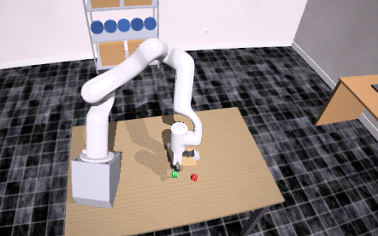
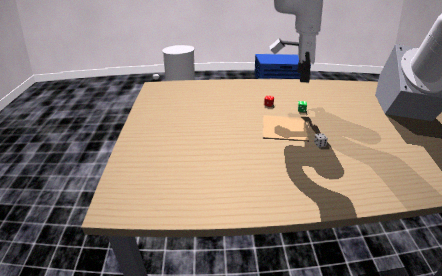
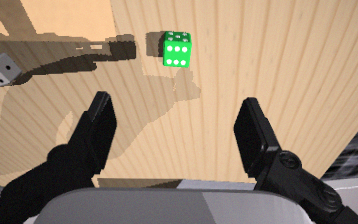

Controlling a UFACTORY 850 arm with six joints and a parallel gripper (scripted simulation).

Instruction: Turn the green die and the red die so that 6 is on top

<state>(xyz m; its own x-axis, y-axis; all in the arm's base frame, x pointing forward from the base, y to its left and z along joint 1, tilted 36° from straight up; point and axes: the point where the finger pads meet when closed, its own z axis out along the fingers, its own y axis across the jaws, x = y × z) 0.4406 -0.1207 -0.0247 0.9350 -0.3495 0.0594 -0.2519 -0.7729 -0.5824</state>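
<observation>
My hand is 12 cm above the green die and 1 cm past it. From my hand the other things lie so: red die (12 cm below, 10 cm ahead, 5 cm to the right); tan mat (13 cm below, 12 cm to the left, 9 cm ahead); white die (23 cm to the left, 12 cm below, 1 cm ahead).
</observation>
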